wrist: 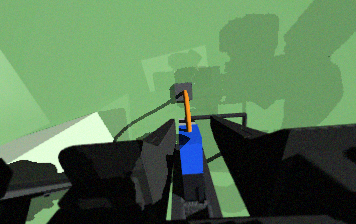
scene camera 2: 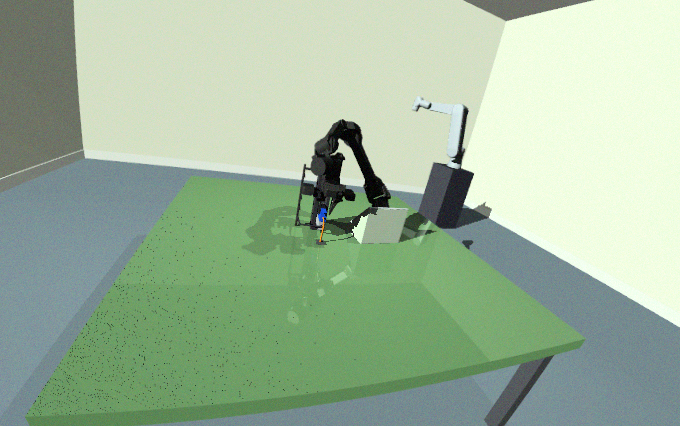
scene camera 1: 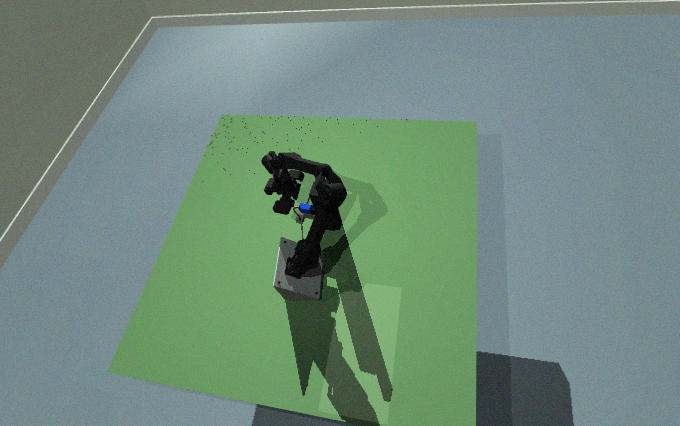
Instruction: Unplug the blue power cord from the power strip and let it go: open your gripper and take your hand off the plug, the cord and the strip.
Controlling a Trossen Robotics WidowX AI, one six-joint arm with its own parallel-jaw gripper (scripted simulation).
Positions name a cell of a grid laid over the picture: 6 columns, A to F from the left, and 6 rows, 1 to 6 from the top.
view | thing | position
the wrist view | my gripper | D4
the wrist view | blue plug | D4
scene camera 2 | my gripper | C4
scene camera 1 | my gripper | C3
